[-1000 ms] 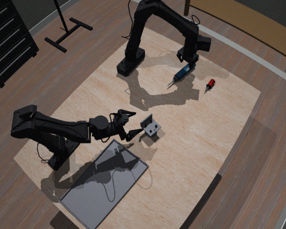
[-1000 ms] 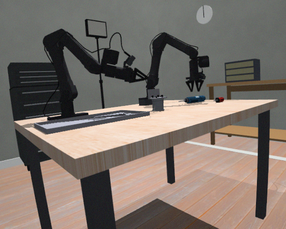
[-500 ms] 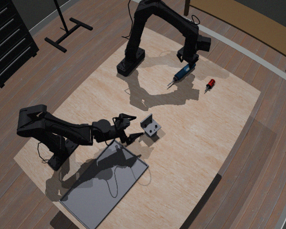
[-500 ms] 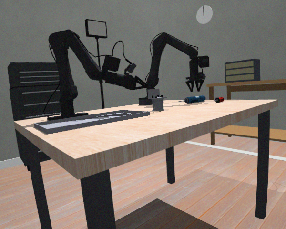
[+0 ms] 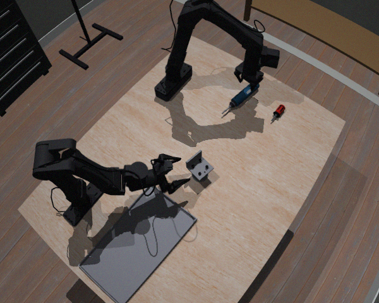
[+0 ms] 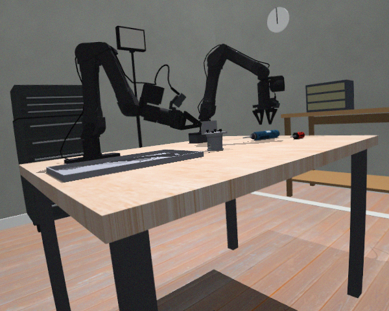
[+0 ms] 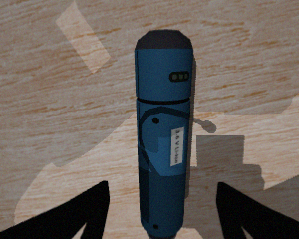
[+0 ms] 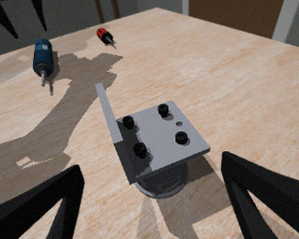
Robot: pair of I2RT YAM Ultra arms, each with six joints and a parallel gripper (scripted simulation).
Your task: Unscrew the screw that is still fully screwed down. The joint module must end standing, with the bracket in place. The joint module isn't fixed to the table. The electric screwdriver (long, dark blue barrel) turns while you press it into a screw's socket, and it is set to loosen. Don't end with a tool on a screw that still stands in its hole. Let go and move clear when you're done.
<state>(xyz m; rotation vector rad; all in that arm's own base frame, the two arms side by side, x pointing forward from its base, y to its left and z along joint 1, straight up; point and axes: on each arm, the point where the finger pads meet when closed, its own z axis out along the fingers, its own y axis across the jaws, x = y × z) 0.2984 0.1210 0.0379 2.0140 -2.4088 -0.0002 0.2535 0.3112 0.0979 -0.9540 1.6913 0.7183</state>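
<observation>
Now: the grey bracket 4 cm ahead of my right hand, 5 cm to the left of it and 3 cm below it. Round my right hand: shallow grey tray 2 cm behind, 30 cm to the right, 9 cm below; then small red-handled screwdriver 19 cm ahead, 46 cm to the left, 9 cm below.
</observation>
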